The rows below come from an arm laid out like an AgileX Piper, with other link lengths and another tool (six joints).
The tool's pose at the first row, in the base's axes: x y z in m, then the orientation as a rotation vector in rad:
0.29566, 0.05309, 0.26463, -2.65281, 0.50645, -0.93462
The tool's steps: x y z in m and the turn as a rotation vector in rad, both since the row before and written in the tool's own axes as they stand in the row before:
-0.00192, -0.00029, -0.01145, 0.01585, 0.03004, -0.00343
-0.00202, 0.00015, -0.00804, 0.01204, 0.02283, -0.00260
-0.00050, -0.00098, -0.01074, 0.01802, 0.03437, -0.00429
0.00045, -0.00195, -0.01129, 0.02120, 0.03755, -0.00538
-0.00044, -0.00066, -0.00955, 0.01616, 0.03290, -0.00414
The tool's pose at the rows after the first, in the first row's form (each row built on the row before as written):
0.28695, 0.05247, 0.27228, -2.63000, 0.49941, -0.97680
0.28010, 0.05198, 0.27692, -2.61227, 0.49400, -1.00856
0.27256, 0.05146, 0.28463, -2.58522, 0.48535, -1.05599
0.26516, 0.05131, 0.29339, -2.55383, 0.47391, -1.10730
0.25788, 0.05061, 0.29959, -2.52737, 0.46610, -1.15155

